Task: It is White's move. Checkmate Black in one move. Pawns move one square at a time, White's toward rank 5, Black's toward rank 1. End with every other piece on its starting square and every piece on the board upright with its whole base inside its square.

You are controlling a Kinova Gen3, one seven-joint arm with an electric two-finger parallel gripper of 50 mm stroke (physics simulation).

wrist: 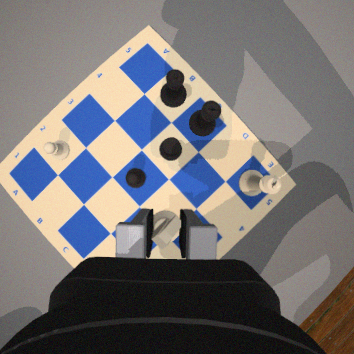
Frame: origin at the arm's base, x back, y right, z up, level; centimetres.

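Where they show: gripper, fingertip midpoint: (165, 225).
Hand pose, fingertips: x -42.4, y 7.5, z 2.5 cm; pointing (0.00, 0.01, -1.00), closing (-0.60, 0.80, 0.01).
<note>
After its pixels a point has its place.
The blue-and-cream board (149, 35) {x -54.7, y -4.5, z -6.3 cm} lies diagonally, A5 at the top. My gripper (165, 225) {x -42.4, y 7.5, z 2.5 cm} is shut on a pale white piece (164, 231) {x -42.5, y 7.3, z 5.3 cm} with a slit in its top, like a bishop. It is over the lower part of the board, around D3; its height and the square below cannot be told exactly. A black piece (173, 92) {x -51.0, y 1.5, z -4.1 cm} stands on B5, a taller black piece (202, 121) {x -50.4, y 5.1, z -3.5 cm} on C5, and black pawns stand on C4 (171, 149) {x -46.8, y 4.6, z -3.0 cm} and C3 (135, 178) {x -43.1, y 3.7, z -3.2 cm}. A tall white piece (251, 182) {x -49.2, y 11.9, z -4.3 cm}, seemingly the king, stands on E5, and a small white pawn (60, 150) {x -40.6, y -3.6, z -5.2 cm} on A2.
The grey surface (50, 65) {x -46.3, y -10.9, z -6.9 cm} surrounds the board, with broad arm shadows at the right. A brown wooden surface (337, 317) shows at the lower right. The gripper body hides the board's lower squares. The C3 and C4 pawns are the pieces closest above the fingers in view.
</note>
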